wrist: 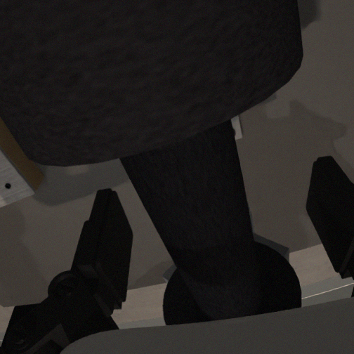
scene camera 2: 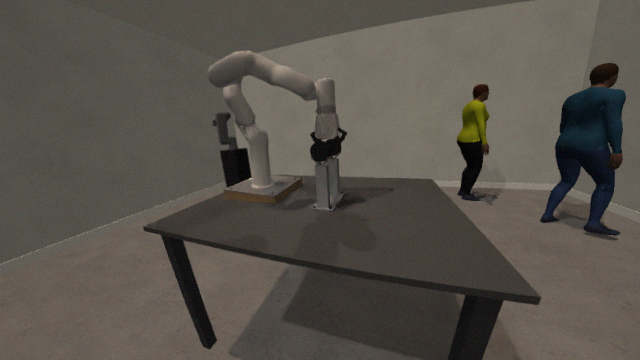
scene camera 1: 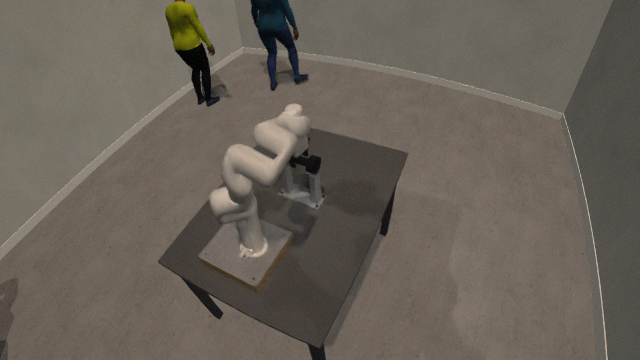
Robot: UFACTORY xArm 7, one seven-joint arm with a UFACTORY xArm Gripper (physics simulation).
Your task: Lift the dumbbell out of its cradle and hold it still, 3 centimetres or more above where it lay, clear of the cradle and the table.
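Frame: origin at the arm's base, x ahead, y left, z up, level; metres.
Where they show: gripper, fingertip midpoint: (scene camera 1: pixel 299 161); arm's base, link origin: (scene camera 2: pixel 263 185) (scene camera 1: pixel 254 246).
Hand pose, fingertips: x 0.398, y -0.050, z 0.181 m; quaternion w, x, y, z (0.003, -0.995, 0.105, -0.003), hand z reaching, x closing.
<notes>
Each offset is from my fingertips to the top centre of the thing. Level surfaces: height alone.
The black dumbbell @[0.007 m back, 0.001 m left, 0.054 m up] (scene camera 1: pixel 313 164) (scene camera 2: pixel 319 150) (wrist: pixel 200 210) lies level across the two upright posts of the light grey cradle @[0.007 m back, 0.001 m left, 0.005 m down] (scene camera 1: pixel 314 189) (scene camera 2: pixel 322 186) (wrist: pixel 237 129), which stands on the dark table @[0.231 m down] (scene camera 1: pixel 350 220) (scene camera 2: pixel 400 235). My gripper (scene camera 2: pixel 328 146) (wrist: pixel 216 197) is open and points down at the dumbbell. In the wrist view its fingers stand on either side of the handle, with a gap on both sides; the gap at the left finger is smaller. The near head fills the top of that view. The arm hides most of the gripper in scene camera 1.
The arm's base plate (scene camera 1: pixel 272 234) (scene camera 2: pixel 287 188) (wrist: pixel 12 185) sits on the table beside the cradle. A person in yellow (scene camera 1: pixel 187 25) (scene camera 2: pixel 472 120) and a person in blue (scene camera 1: pixel 274 22) (scene camera 2: pixel 590 120) stand on the floor away from the table. A black pedestal (scene camera 2: pixel 235 165) carries a grey device.
</notes>
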